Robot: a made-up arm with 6 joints. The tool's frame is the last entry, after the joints. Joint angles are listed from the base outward.
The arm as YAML. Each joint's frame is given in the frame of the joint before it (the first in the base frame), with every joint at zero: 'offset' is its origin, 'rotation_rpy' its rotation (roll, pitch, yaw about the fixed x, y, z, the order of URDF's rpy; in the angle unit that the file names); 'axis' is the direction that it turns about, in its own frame. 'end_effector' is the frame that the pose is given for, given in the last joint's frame.
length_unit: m
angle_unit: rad
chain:
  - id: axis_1
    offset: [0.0, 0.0, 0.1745]
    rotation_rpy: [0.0, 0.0, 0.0]
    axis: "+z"
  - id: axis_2
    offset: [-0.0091, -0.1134, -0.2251]
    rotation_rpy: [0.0, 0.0, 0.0]
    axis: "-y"
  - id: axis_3
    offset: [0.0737, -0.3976, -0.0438]
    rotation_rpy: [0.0, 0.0, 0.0]
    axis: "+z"
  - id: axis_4
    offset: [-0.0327, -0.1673, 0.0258]
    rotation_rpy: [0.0, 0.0, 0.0]
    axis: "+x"
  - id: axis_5
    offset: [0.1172, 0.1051, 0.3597]
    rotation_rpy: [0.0, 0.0, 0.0]
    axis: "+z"
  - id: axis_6
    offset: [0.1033, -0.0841, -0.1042]
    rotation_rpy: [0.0, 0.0, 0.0]
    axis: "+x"
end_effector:
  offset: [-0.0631, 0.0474, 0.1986]
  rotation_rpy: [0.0, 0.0, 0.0]
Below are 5 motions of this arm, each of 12 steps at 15 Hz.
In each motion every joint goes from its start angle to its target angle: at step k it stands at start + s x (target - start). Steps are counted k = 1, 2, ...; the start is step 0. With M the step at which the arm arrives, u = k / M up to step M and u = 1 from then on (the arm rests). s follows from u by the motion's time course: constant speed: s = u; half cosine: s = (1 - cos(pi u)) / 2; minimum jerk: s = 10 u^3 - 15 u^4 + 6 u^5.
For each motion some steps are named. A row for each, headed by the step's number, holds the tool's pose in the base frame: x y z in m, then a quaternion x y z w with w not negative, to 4 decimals.
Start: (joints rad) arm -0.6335 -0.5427 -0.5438 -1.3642 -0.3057 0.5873
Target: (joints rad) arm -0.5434 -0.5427 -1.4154 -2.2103 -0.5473 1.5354
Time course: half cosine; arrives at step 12
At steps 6, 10, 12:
6: -0.0121 -0.4668 -0.1836 -0.4349 0.3318 -0.5405 0.6392
10: -0.0888 -0.4742 -0.2376 -0.4604 0.3420 -0.5729 0.5856
12: -0.1015 -0.4726 -0.2422 -0.4609 0.3462 -0.5768 0.5789

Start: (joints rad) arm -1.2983 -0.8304 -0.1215 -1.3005 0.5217 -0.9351
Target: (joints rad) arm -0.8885 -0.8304 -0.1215 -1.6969 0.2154 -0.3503
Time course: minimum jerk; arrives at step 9
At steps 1, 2, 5, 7, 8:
1: -0.2945 -0.0867 -0.2665 -0.3964 0.6363 0.2255 0.6222
2: -0.2901 -0.0924 -0.2733 -0.4034 0.6395 0.2234 0.6151
5: -0.2577 -0.1368 -0.3248 -0.4761 0.6411 0.1941 0.5698
7: -0.2401 -0.1628 -0.3503 -0.5281 0.6185 0.1713 0.5560
8: -0.2366 -0.1680 -0.3547 -0.5388 0.6117 0.1668 0.5547

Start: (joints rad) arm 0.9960 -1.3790 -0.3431 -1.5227 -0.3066 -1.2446
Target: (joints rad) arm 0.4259 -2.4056 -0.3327 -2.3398 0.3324 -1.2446
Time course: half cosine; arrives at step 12
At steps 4, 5, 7, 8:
4: 0.1748 -0.5488 -0.2629 0.7320 0.1621 -0.5744 0.3287
5: 0.1201 -0.6083 -0.2035 0.6559 0.1373 -0.6396 0.3767
7: 0.0231 -0.6941 -0.0542 0.4625 0.1043 -0.7572 0.4493
8: -0.0078 -0.7173 0.0178 0.3628 0.1011 -0.7985 0.4696

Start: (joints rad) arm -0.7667 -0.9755 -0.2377 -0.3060 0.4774 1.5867
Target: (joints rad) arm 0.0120 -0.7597 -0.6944 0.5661 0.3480 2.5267
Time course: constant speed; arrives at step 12
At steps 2, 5, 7, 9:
2: -0.2199 -0.8736 -0.0773 0.7329 0.1595 -0.4717 0.4636
5: -0.1667 -0.9161 -0.0506 0.8005 0.0439 -0.4528 0.3902
7: -0.1197 -0.9252 -0.0422 0.8449 -0.0272 -0.4202 0.3298
9: -0.0631 -0.9198 -0.0409 0.8865 -0.0892 -0.3737 0.2580

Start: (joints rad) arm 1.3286 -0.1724 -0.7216 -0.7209 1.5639 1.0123
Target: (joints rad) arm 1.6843 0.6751 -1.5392 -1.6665 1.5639 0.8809
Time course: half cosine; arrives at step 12
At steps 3, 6, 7, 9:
3: 0.6613 0.3310 0.0640 -0.1151 0.5721 0.5838 0.5644
6: 0.6964 0.3771 0.0591 -0.1250 0.5232 0.5325 0.6535
7: 0.7134 0.3945 0.0497 -0.1173 0.5200 0.5123 0.6733
9: 0.7394 0.4275 0.0204 -0.0967 0.5343 0.4812 0.6882

